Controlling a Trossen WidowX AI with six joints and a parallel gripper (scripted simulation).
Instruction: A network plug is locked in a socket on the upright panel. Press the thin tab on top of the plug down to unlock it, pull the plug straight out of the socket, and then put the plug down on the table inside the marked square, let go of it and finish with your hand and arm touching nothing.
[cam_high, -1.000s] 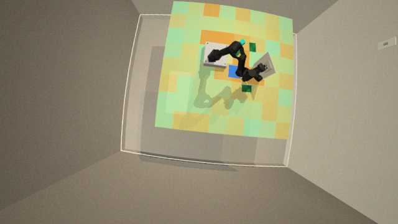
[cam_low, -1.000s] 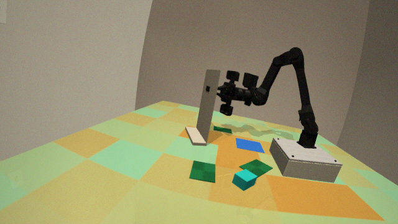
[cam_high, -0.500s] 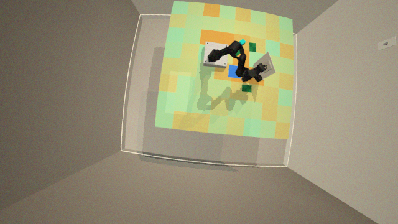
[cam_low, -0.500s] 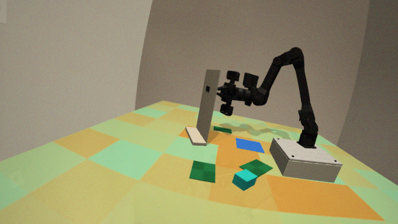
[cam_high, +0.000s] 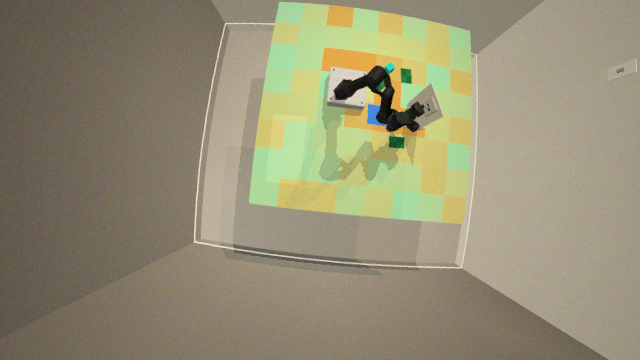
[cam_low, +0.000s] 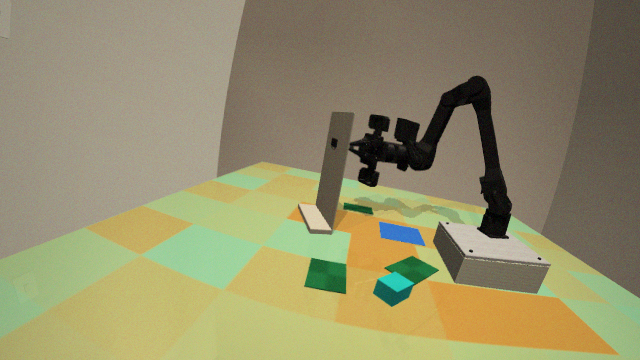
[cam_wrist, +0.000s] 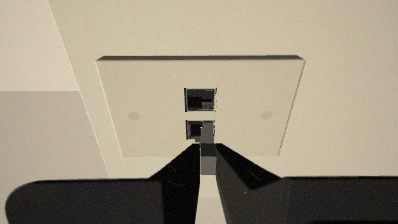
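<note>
The blue marked square is 20 cm below my gripper tip, 18 cm behind it and 2 cm to the left of it. Round my gripper tip: upright beige panel: 7 cm below, 4 cm ahead; grey network plug: right at my gripper tip.
</note>
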